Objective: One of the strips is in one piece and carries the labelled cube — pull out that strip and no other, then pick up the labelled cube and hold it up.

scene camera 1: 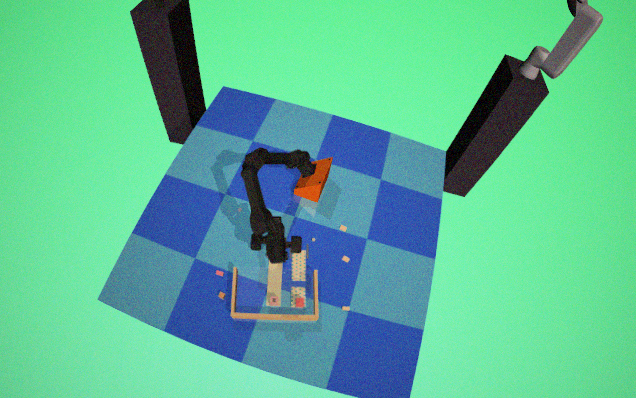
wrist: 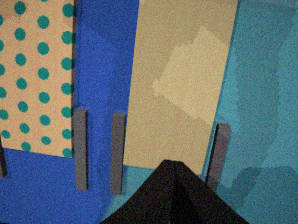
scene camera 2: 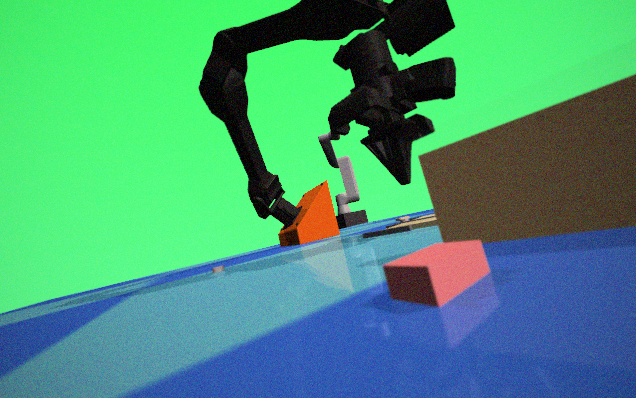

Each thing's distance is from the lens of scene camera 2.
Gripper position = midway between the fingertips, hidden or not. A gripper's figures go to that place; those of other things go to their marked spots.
my gripper (scene camera 2: 406, 184): 0.32 m
pink block (scene camera 2: 432, 276): 0.07 m
three-sided frame (scene camera 2: 545, 159): 0.14 m
The marked spots on the three-sided frame and the pink block are 0.09 m apart.
